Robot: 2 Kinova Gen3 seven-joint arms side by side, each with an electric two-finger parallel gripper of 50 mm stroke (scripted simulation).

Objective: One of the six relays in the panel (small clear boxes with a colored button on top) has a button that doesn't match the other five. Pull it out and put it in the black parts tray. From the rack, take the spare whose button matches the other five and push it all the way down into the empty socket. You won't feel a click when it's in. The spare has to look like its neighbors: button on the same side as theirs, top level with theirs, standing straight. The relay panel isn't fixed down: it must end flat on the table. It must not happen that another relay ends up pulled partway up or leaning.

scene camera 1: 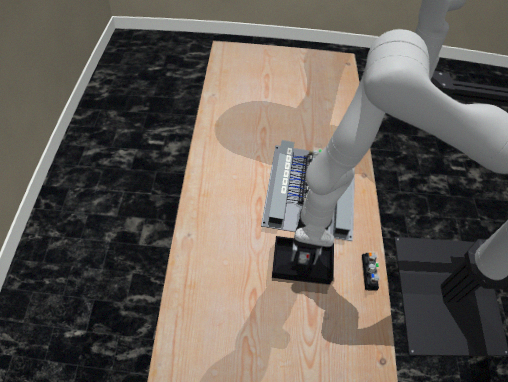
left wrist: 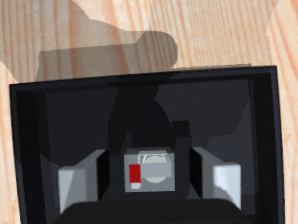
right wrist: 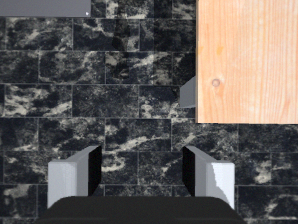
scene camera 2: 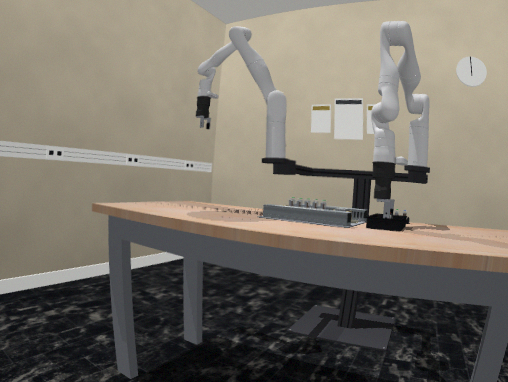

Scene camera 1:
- relay panel: 285, 202
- black parts tray: 322, 272
